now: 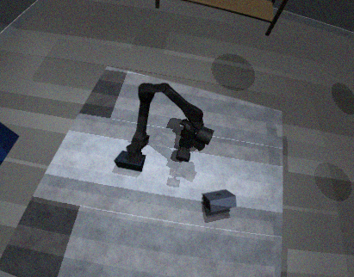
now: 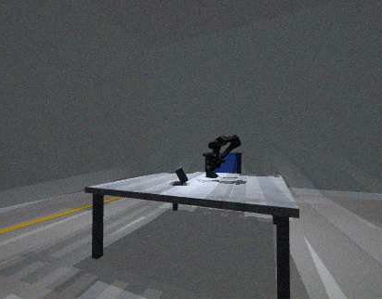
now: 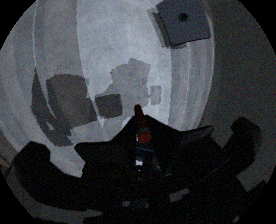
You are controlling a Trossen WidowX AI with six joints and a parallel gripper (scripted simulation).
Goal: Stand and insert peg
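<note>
Right now the dark sloped panel is 21 cm ahead of my gripper tip, 20 cm to the right of it and 5 cm below it. Round my gripper tip: red peg 1 cm to the left, 2 cm above.
</note>
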